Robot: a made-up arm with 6 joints.
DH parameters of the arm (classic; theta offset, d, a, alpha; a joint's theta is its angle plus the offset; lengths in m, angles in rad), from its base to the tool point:
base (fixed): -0.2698 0 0.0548 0
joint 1: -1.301 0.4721 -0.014 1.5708
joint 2: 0.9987 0 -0.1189 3.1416
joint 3: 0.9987 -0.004 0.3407 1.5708
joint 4: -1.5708 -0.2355 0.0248 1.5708
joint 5: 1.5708 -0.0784 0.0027 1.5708
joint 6: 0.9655 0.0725 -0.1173 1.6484
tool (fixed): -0.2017 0.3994 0 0
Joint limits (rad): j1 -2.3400..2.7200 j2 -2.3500..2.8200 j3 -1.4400..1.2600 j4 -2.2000..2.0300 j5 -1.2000..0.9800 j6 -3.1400..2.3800
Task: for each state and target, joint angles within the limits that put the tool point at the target. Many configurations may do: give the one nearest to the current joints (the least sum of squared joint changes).
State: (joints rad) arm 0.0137 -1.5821 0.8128 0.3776 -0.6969 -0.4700
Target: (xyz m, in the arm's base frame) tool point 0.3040 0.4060 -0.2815
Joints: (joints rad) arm -0.2439 -1.1775 0.5477 0.4919 -0.6963 -0.5360
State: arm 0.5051 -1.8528 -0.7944 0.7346 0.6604 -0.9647
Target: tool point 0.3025 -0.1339 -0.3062
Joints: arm 0.6081 -1.1509 -0.4887 0.6783 0.5264 -1.2267
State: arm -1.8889 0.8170 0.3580 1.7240 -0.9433 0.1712
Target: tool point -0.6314 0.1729 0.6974
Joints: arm -2.2025 0.9107 0.3139 1.4849 -1.0112 0.3624
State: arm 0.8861 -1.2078 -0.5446 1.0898 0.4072 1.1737
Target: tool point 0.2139 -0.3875 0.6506
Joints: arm 0.5899 -0.9234 -1.0131 1.0240 -0.3645 0.9658
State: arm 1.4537 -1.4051 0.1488 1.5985 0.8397 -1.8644
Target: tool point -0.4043 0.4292 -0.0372
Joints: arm 1.4748 -1.4726 0.0463 1.8707 0.9096 -1.6162
